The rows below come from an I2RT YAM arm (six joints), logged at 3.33 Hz.
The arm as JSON. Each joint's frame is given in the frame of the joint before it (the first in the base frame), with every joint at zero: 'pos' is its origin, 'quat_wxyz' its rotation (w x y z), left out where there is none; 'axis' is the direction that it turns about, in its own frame. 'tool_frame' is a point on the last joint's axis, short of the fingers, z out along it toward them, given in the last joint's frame.
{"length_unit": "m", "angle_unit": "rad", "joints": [
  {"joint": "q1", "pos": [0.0, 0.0, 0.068], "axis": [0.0, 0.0, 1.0]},
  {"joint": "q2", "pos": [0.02, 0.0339, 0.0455], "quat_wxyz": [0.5, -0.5, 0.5, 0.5], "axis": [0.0, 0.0, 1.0]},
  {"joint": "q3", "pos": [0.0, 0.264, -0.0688], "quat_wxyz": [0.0, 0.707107, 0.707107, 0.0], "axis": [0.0, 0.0, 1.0]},
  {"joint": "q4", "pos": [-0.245, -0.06, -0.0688], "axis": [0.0, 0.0, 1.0]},
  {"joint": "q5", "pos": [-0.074, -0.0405, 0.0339], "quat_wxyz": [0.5, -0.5, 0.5, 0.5], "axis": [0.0, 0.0, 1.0]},
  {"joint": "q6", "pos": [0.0, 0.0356, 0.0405], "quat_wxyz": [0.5, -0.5, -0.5, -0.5], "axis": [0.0, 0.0, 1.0]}
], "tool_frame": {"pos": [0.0, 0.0, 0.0]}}
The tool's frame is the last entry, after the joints.
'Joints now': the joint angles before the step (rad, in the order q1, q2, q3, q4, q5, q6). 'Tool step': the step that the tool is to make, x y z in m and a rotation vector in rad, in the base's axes. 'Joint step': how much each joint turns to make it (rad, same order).
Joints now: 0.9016, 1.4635, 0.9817, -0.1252, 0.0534, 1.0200
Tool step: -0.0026, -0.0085, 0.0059, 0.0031, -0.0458, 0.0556
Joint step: -0.0146, -0.0433, -0.0256, 0.0156, -0.0395, -0.0671
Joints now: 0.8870, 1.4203, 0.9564, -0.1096, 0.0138, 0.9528
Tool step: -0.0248, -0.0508, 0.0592, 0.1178, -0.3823, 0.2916
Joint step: -0.0833, -0.2932, -0.0899, 0.1045, -0.2577, -0.3422
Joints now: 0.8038, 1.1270, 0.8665, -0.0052, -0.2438, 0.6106
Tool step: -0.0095, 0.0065, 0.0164, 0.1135, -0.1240, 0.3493
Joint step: 0.0014, 0.0000, 0.0058, 0.1287, -0.3388, -0.0858
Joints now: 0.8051, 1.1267, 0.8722, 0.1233, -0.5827, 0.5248
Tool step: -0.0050, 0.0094, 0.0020, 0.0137, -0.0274, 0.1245
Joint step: 0.0279, 0.0246, 0.0158, 0.0210, -0.0945, -0.0280
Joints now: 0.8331, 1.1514, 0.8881, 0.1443, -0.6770, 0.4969
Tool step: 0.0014, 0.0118, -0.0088, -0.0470, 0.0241, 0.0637
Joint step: 0.0211, 0.0511, 0.0219, -0.0383, -0.0401, -0.0255
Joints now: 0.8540, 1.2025, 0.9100, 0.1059, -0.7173, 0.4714
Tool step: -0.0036, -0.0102, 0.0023, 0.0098, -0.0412, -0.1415
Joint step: 0.0004, -0.0571, -0.0365, 0.0137, 0.1440, -0.0004
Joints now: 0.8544, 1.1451, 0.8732, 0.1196, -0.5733, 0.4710
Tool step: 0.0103, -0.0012, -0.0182, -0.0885, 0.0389, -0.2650
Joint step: -0.0001, 0.0172, -0.0254, -0.0395, 0.2654, 0.0250
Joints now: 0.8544, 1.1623, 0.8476, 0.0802, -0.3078, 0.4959
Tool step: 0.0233, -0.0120, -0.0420, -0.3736, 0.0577, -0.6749
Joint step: -0.0046, 0.0942, 0.0219, -0.2636, 0.6933, 0.0744
